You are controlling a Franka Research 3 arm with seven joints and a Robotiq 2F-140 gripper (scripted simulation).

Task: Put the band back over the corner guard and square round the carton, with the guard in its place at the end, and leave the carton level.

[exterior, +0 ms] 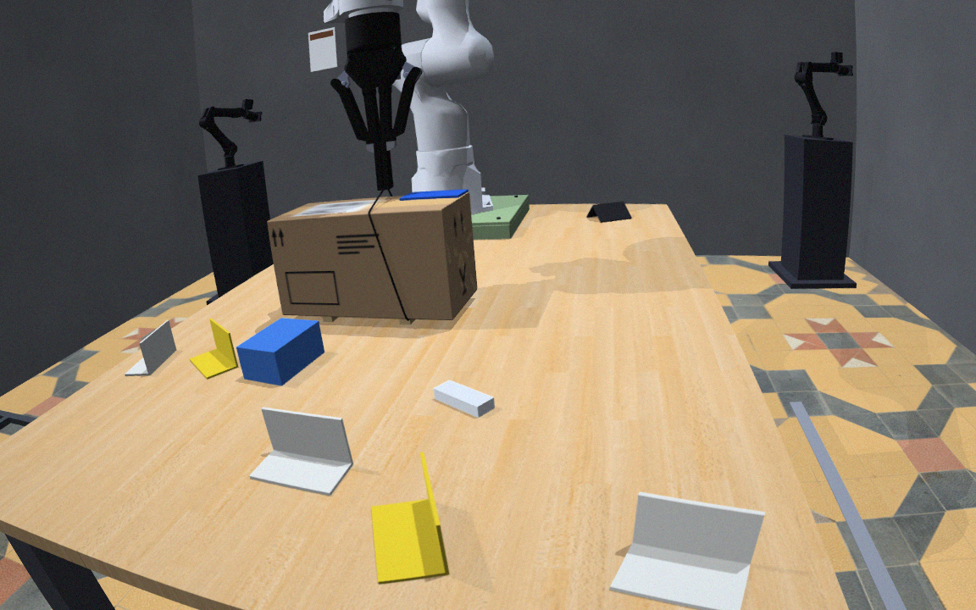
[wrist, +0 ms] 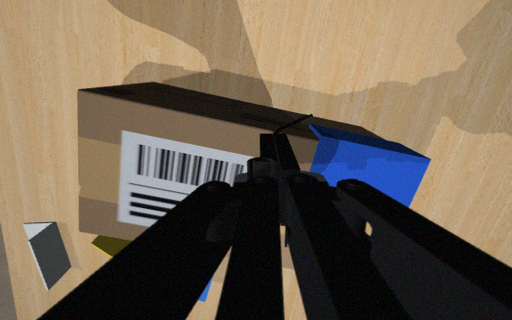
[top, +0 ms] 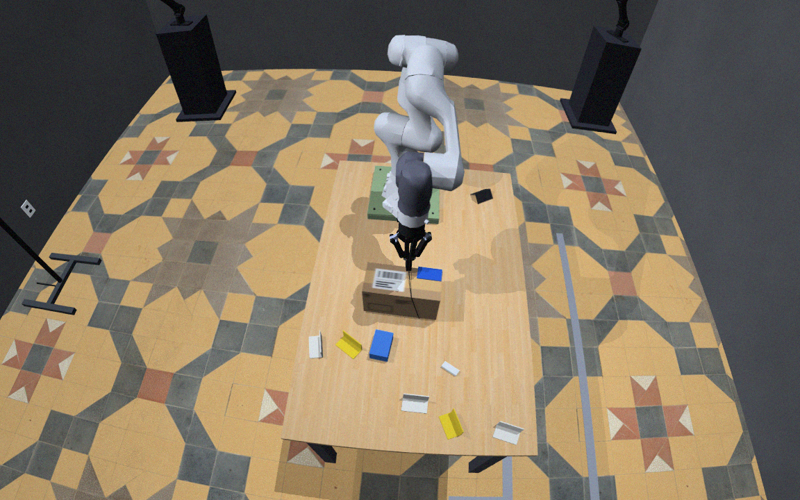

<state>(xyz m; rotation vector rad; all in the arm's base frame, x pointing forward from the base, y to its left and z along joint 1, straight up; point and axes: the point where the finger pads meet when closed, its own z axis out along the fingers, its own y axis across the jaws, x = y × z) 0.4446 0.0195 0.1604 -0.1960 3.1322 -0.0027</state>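
The blue corner guard is 70 mm to the left of my hand and 60 mm below it. The rest, counted from my hand: brown carton: 110 mm below, 40 mm ahead, 20 mm to the right; then blue block: 220 mm ahead, 170 mm below, 80 mm to the right; then yellow angle: 220 mm ahead, 180 mm to the right, 180 mm below.
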